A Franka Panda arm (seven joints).
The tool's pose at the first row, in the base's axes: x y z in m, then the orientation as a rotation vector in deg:
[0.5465, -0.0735, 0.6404, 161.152, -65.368, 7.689]
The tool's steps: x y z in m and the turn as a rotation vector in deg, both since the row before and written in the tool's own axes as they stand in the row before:
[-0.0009, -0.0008, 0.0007, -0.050, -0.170, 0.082]
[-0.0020, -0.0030, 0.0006, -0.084, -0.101, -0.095]
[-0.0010, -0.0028, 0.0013, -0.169, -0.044, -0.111]
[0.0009, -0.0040, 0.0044, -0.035, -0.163, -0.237]
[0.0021, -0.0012, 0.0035, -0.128, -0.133, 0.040]
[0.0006, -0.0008, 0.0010, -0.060, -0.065, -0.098]
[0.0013, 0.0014, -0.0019, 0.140, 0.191, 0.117]
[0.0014, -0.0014, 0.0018, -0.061, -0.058, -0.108]
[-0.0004, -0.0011, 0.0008, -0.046, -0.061, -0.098]
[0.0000, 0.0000, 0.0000, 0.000, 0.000, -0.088]
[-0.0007, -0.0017, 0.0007, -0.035, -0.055, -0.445]
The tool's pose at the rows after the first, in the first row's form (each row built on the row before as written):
[0.5464, -0.0724, 0.6395, 161.131, -65.507, 7.429]
[0.5471, -0.0690, 0.6385, 161.148, -65.372, 7.230]
[0.5484, -0.0665, 0.6369, 161.077, -65.180, 7.058]
[0.5520, -0.0648, 0.6324, 161.235, -64.869, 6.790]
[0.5545, -0.0658, 0.6291, 161.152, -64.920, 6.531]
[0.5555, -0.0658, 0.6281, 161.176, -64.779, 6.396]
[0.5554, -0.0675, 0.6302, 161.164, -64.942, 6.756]
[0.5574, -0.0677, 0.6285, 161.190, -64.785, 6.630]
[0.5579, -0.0667, 0.6276, 161.225, -64.647, 6.509]
[0.5579, -0.0667, 0.6276, 161.272, -64.522, 6.502]
[0.5586, -0.0651, 0.6267, 161.497, -63.892, 6.367]

